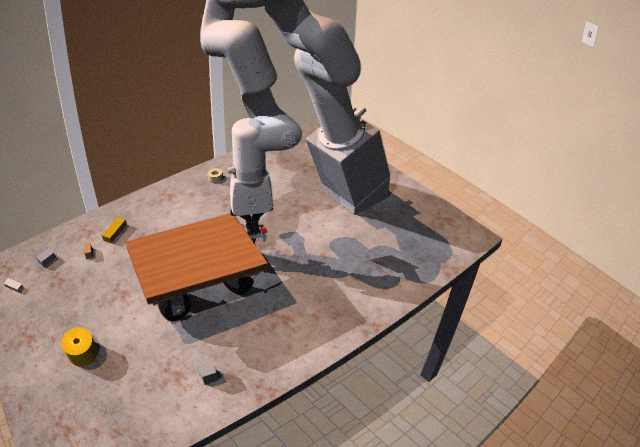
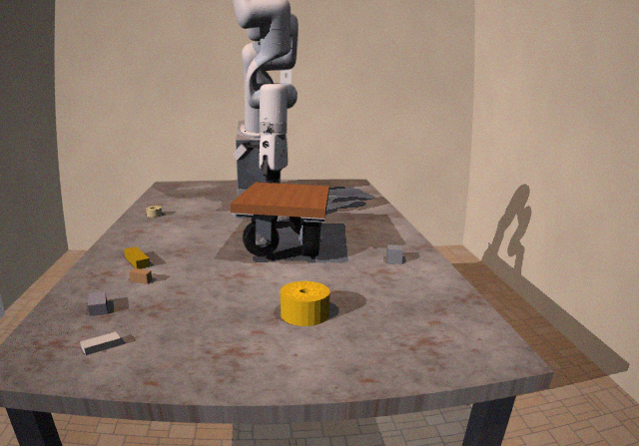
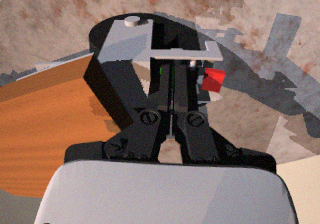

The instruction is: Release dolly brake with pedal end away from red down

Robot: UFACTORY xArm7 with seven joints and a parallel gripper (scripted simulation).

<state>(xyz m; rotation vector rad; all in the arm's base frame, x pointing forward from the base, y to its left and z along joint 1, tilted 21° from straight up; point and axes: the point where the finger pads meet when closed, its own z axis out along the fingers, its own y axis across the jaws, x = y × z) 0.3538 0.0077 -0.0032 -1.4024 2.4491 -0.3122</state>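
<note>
Right now the brake pedal is 10 mm behind my hand, 10 mm to the left of it and 30 mm below it. The rest, counted from my hand: grey cube (340 mm ahead, 230 mm to the left, 90 mm below); orange block (370 mm ahead, 330 mm to the right, 90 mm below); ring (140 mm behind, 360 mm to the right, 90 mm below).
</note>
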